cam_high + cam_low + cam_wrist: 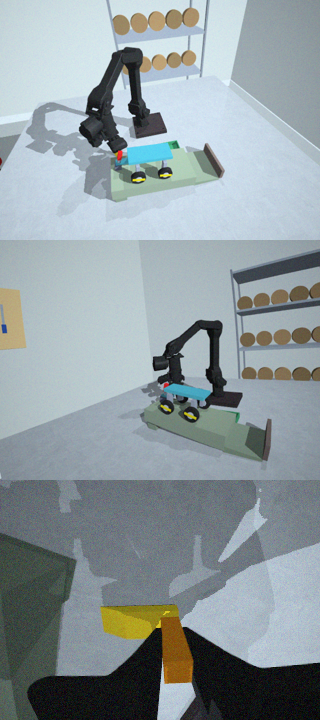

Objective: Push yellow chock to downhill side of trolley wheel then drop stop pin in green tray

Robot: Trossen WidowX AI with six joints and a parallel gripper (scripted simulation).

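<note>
The red-headed stop pin lies 14 cm ahead of my gripper tip and 8 cm above it. Round my gripper tip: yellow chock 2 cm ahead, 1 cm to the left, 1 cm below; green ramp 18 cm ahead, 11 cm to the left; trolley 18 cm ahead, 10 cm to the left, 6 cm above.
</note>
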